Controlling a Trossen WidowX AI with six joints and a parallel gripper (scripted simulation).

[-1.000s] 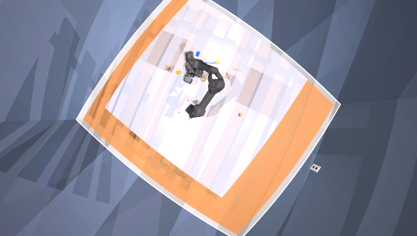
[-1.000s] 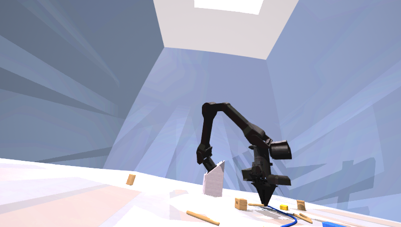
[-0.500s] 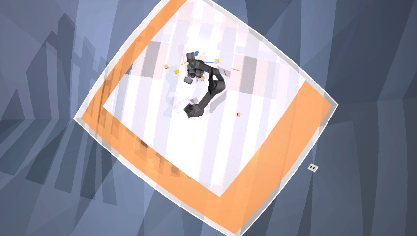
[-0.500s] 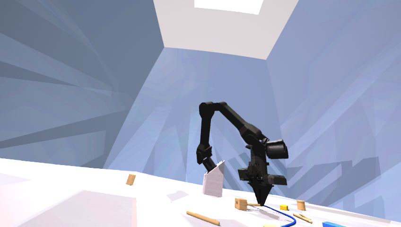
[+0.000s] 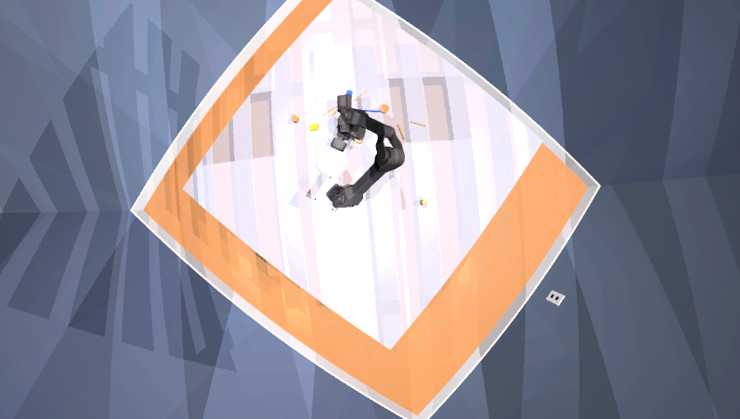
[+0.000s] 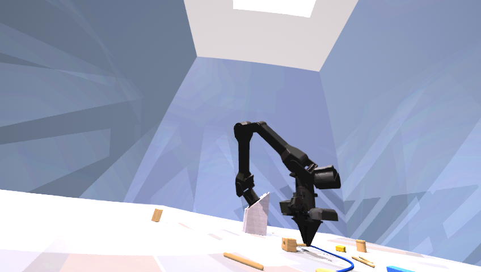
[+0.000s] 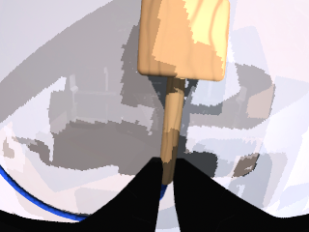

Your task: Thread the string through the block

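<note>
Right now the wooden block is 60 mm to the right of my gripper tip and 20 mm ahead of it. Also, from my gripper tip: yellow piece (140 mm to the left, 80 mm behind, 10 mm below); blue piece (150 mm ahead, 130 mm to the left, 10 mm below); round wooden button (210 mm ahead, 40 mm to the right, 10 mm below).
</note>
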